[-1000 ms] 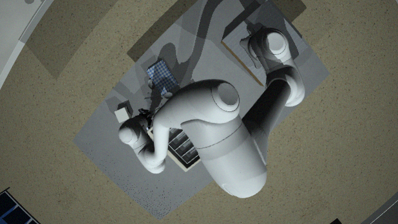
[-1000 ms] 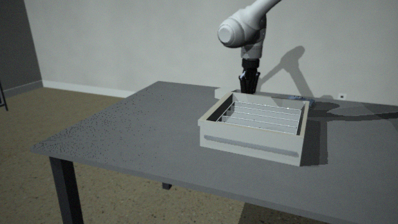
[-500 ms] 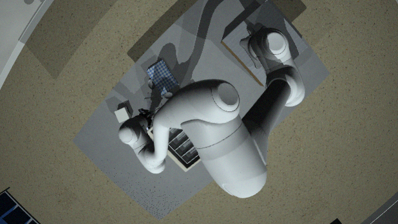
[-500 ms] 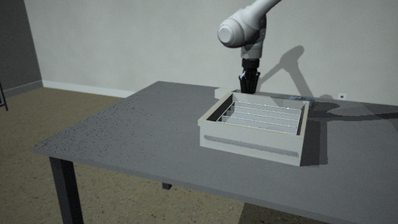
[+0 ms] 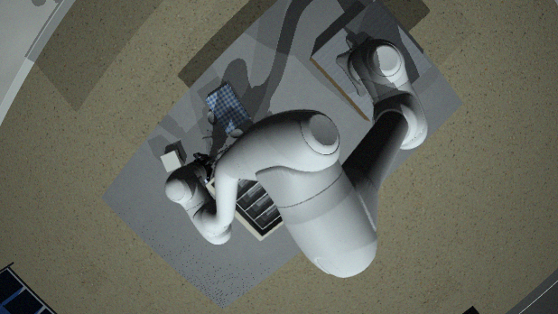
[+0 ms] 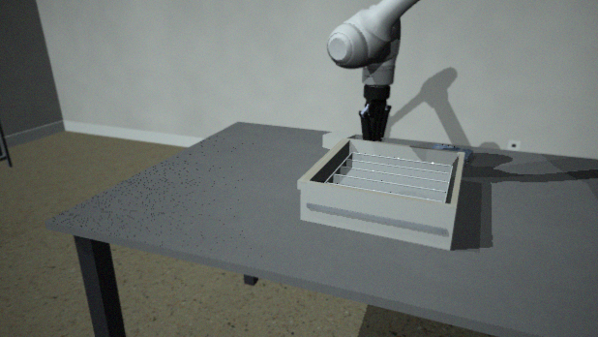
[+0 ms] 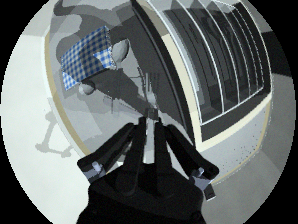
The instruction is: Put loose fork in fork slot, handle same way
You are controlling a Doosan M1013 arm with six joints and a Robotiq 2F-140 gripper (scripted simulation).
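My hand is 23 cm to the right of the cutlery tray, 12 cm past it and 1 cm below it. The rest, counted from my hand: white box (16 cm ahead, 11 cm to the right, 2 cm below); blue checked cloth (20 cm behind, 14 cm to the right, 3 cm below).
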